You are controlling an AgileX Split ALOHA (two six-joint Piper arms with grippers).
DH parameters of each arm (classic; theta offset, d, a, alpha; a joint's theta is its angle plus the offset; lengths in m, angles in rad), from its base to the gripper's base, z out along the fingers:
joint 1: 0 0.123 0 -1.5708
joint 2: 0.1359 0 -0.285 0
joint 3: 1.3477 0 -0.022 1.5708
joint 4: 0 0.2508 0 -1.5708
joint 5: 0 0 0.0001 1.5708
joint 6: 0 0.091 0 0
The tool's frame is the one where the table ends.
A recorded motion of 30 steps. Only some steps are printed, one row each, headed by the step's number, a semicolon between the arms.
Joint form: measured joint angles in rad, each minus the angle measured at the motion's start. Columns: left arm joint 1, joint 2, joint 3, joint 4, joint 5, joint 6; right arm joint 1, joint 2, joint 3, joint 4, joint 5, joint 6.
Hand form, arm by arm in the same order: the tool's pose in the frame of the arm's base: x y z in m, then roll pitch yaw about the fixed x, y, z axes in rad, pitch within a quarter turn. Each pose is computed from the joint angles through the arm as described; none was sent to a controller.
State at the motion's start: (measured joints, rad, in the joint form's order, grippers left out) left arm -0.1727 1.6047 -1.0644 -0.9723 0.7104 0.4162; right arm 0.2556 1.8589 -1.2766 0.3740 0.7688 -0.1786
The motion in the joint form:
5: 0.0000 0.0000 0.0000 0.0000 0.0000 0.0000; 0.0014 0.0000 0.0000 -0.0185 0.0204 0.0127
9: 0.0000 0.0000 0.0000 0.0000 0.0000 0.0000; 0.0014 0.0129 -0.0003 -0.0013 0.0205 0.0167
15: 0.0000 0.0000 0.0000 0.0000 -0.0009 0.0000; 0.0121 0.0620 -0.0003 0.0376 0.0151 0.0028
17: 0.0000 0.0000 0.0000 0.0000 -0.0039 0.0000; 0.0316 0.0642 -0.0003 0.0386 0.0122 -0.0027
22: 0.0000 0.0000 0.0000 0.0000 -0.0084 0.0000; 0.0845 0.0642 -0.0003 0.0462 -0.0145 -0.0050
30: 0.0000 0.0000 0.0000 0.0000 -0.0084 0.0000; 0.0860 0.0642 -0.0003 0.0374 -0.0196 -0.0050
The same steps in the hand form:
5: 0.3172 -0.1052 0.2536 -2.3736 0.4011 -2.9301; 0.3579 0.1173 0.1992 2.8644 0.2953 -2.9757
9: 0.3172 -0.1052 0.2536 -2.3736 0.4011 -2.9301; 0.3588 0.1186 0.1948 2.8489 0.2801 -2.9920
15: 0.3173 -0.1051 0.2536 -2.3737 0.4017 -2.9294; 0.3608 0.1256 0.1771 2.8243 0.2367 -2.9963
17: 0.3176 -0.1050 0.2537 -2.3741 0.4037 -2.9274; 0.3586 0.1327 0.1763 2.8253 0.2389 -2.9730
22: 0.3179 -0.1048 0.2537 -2.3747 0.4066 -2.9243; 0.3534 0.1521 0.1769 2.8220 0.2637 -2.9320
30: 0.3179 -0.1048 0.2537 -2.3747 0.4066 -2.9243; 0.3537 0.1521 0.1768 2.8301 0.2694 -2.9254

